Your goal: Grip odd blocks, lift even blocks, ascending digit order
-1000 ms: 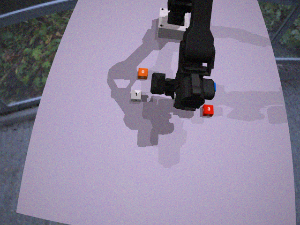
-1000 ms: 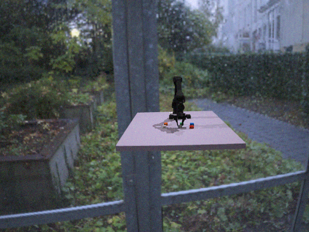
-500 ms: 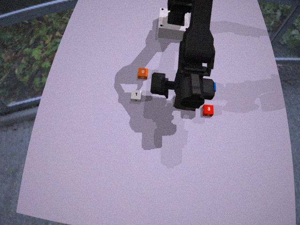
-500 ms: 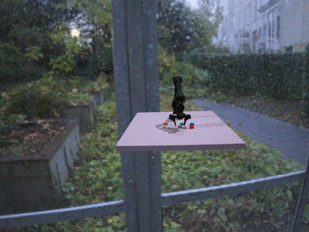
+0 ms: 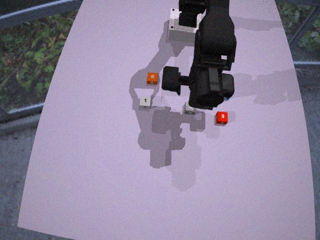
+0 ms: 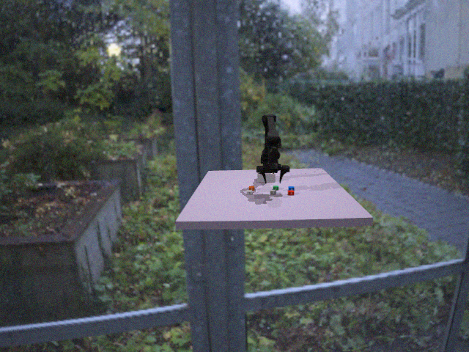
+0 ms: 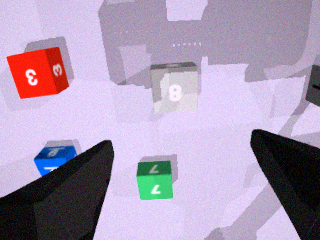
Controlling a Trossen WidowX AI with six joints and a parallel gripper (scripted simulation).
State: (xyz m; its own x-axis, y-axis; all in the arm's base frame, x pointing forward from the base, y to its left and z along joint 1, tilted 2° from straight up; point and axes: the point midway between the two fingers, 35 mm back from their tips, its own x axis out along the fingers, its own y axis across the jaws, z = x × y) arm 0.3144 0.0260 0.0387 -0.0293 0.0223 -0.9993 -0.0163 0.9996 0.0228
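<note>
The grey block is 50 mm below my gripper tip and 20 mm ahead of it. The rest, counted from my gripper tip: green block 70 mm behind, 50 mm below, 20 mm to the left; blue block 110 mm to the left, 50 mm below, 50 mm behind; red block 100 mm to the left, 50 mm below, 40 mm ahead.
</note>
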